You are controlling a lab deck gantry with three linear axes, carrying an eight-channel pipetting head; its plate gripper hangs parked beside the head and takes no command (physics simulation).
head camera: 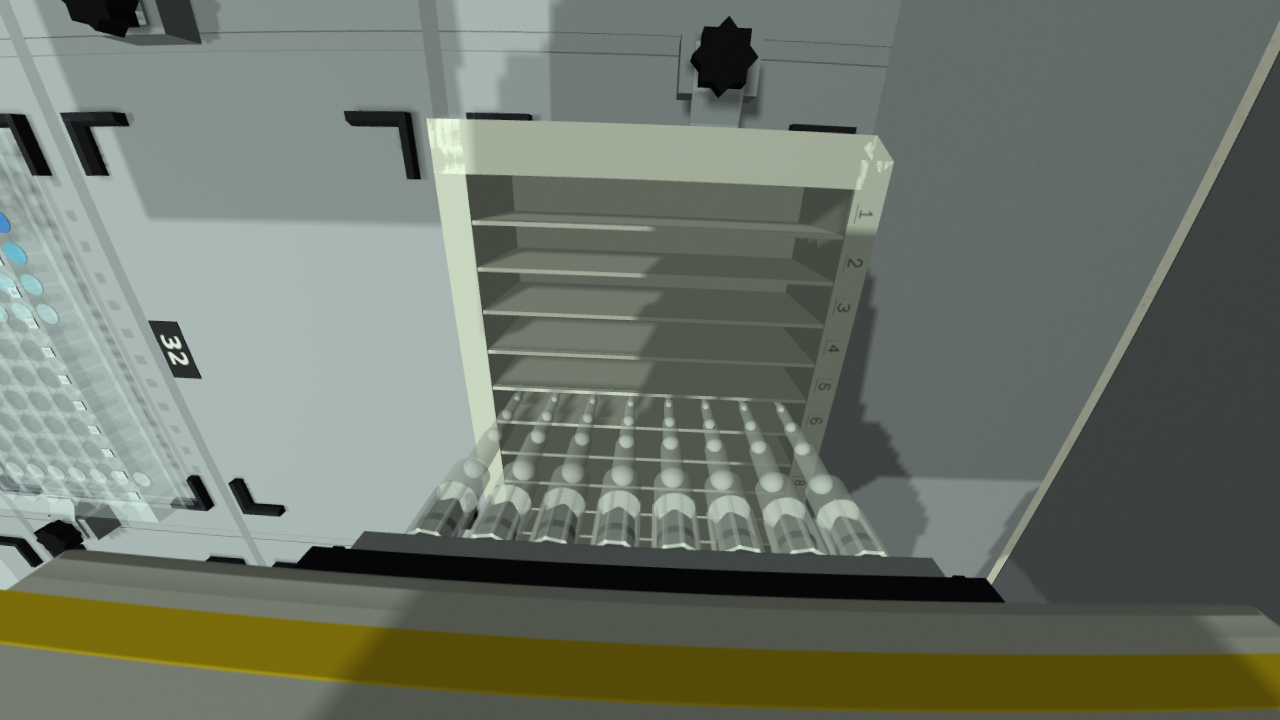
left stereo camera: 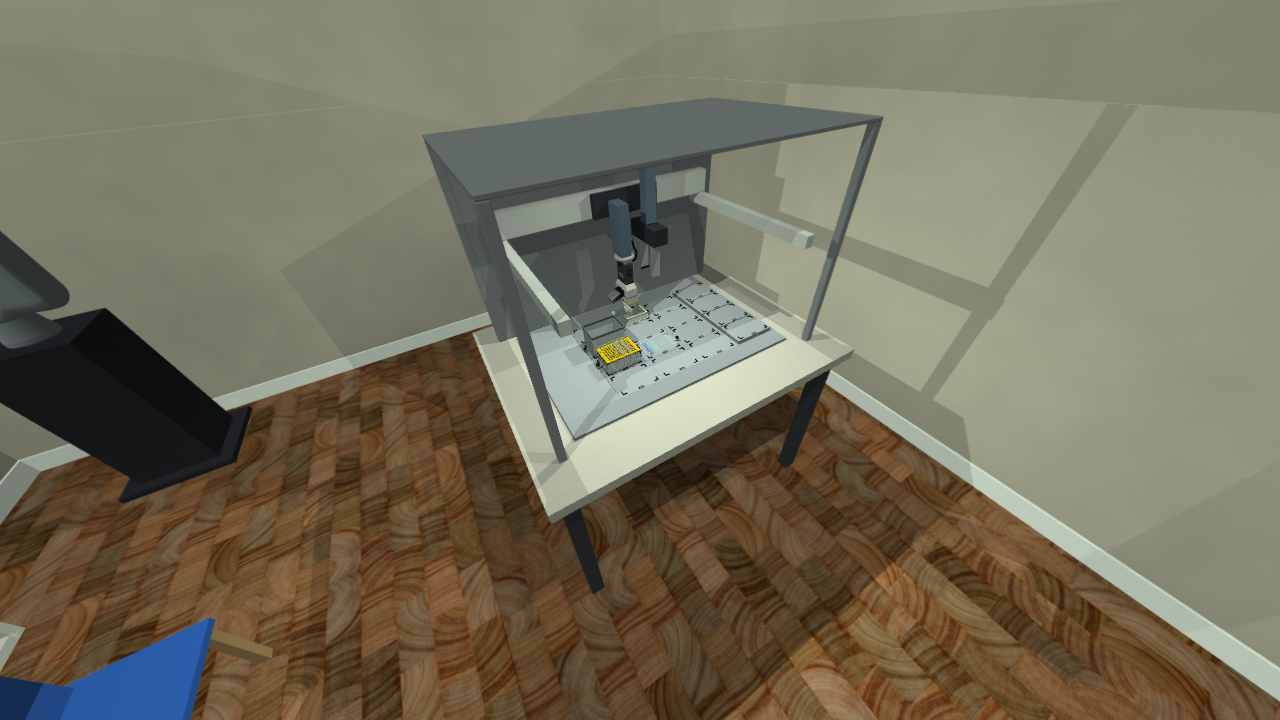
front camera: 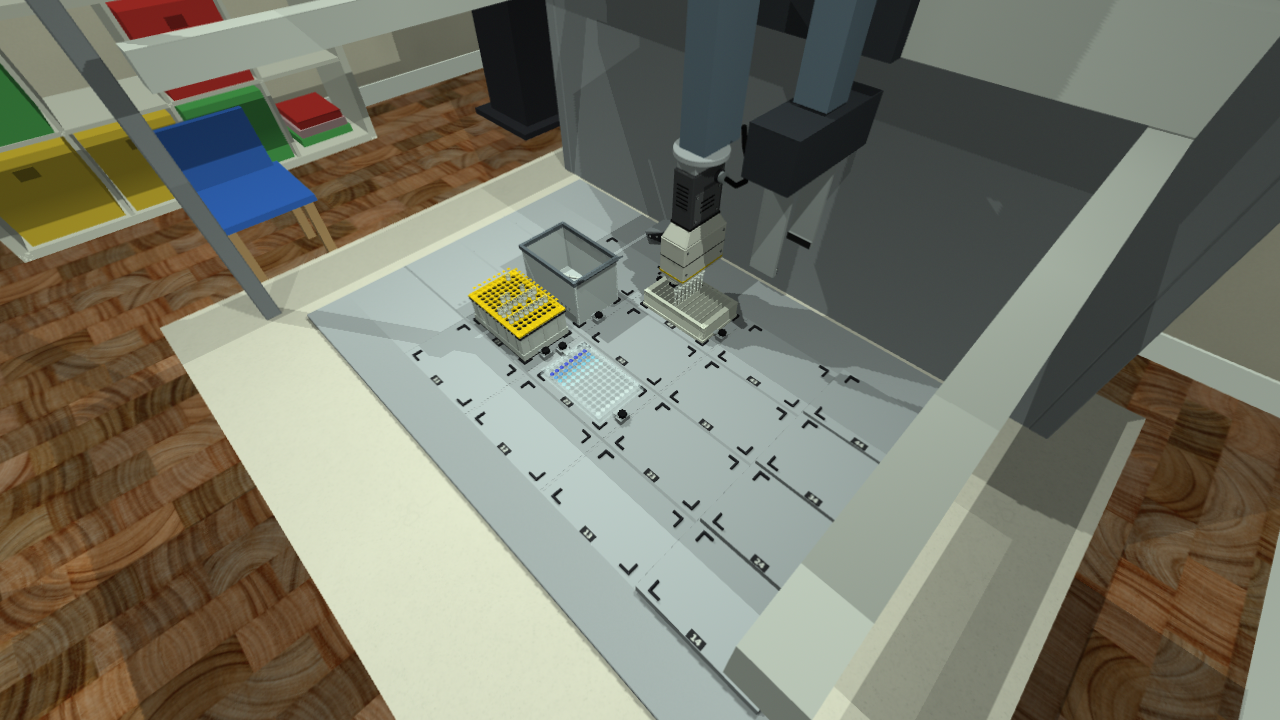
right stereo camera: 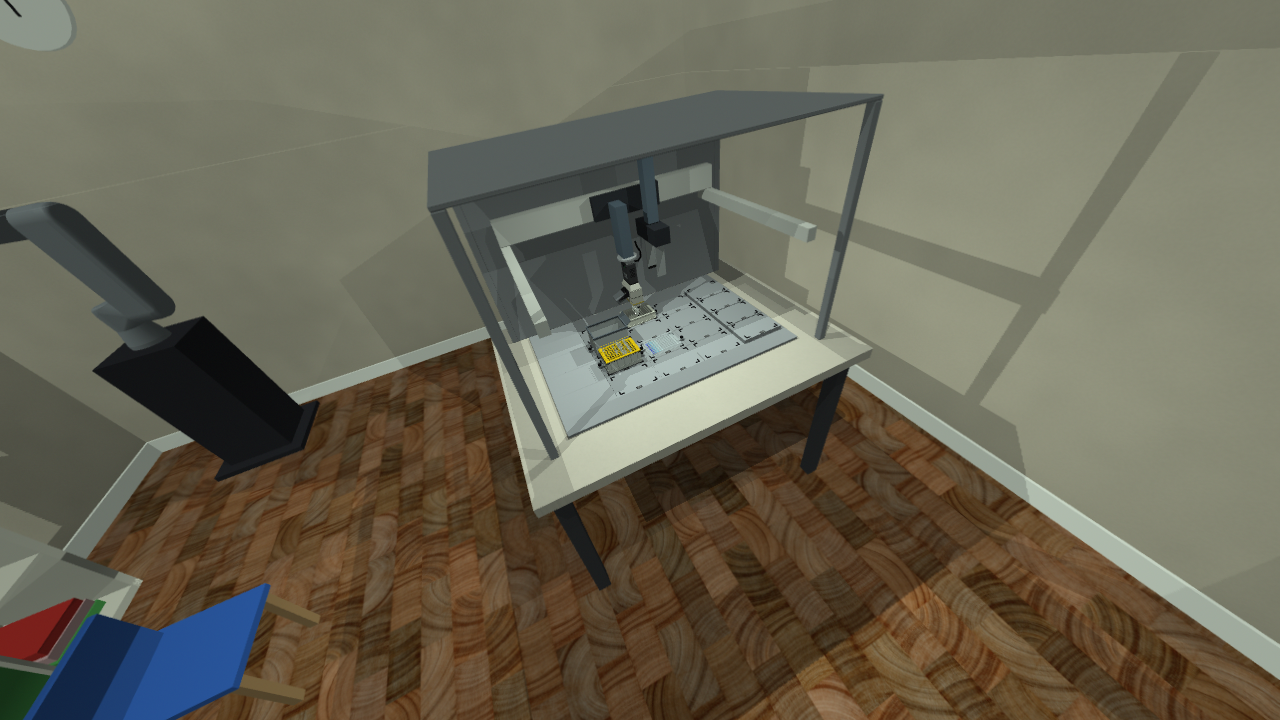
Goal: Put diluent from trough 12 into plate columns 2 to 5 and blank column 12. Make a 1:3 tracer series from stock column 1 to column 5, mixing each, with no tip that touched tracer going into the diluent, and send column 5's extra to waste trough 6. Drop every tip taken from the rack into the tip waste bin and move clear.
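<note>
My pipetting head [front camera: 691, 246] carries eight clear tips [front camera: 689, 286] [head camera: 671, 474] over the pale trough reservoir [front camera: 655, 308] [head camera: 662, 154]. In the head camera the tip ends line up with trough 6; whether they are inside it I cannot tell. The plate [front camera: 601, 385] [head camera: 35, 402] shows dark blue fading to pale across its first columns. The yellow tip rack [front camera: 517, 304] [left stereo camera: 617, 351] [right stereo camera: 619, 351] has a mix of filled and empty holes. The grey tip waste bin [front camera: 597, 293] holds some pale tips. My parked plate gripper [front camera: 776, 250] hangs behind the head, paddles apart and empty.
Black clamp knobs [front camera: 622, 414] [head camera: 723, 57] stand beside the labware. Black corner marks surround the deck positions. The bin stands behind the rack, and the plate lies between the rack and the deck's right part. A gantry side beam [front camera: 1038, 295] runs along the right.
</note>
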